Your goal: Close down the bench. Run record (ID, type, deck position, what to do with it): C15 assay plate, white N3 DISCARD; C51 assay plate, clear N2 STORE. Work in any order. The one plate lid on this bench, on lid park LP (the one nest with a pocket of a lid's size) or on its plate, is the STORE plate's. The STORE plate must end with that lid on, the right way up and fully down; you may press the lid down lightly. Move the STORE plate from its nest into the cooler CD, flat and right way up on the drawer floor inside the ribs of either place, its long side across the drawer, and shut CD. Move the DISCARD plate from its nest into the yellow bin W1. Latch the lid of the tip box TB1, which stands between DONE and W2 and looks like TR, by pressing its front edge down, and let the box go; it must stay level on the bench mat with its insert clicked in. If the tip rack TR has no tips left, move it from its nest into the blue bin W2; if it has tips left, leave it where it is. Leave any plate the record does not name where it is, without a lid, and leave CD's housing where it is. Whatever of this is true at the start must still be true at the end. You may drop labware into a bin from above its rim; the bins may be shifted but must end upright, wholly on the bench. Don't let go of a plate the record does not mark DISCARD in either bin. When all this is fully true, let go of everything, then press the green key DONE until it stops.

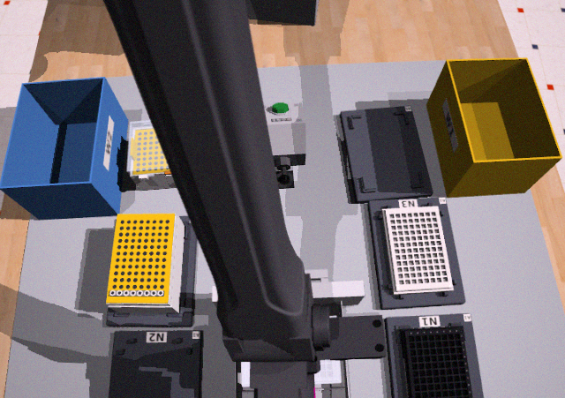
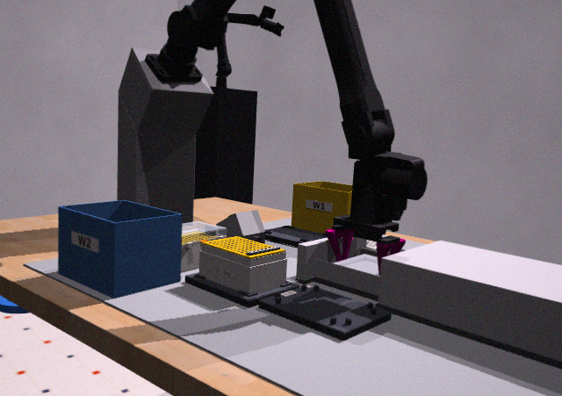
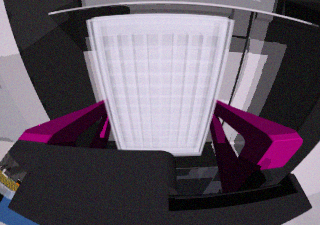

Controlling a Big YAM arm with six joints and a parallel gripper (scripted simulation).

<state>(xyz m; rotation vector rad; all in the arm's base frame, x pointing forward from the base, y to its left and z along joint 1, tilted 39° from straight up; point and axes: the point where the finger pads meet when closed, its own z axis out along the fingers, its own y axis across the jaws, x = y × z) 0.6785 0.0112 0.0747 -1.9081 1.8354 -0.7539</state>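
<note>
The clear plate lies 10 mm to the left of my hand. Round my hand: plate lid: 10 mm to the left, 10 mm above; cooler drawer: 40 mm ahead, 10 mm to the left; nest N2: 180 mm to the right, 50 mm ahead, 20 mm below.
</note>
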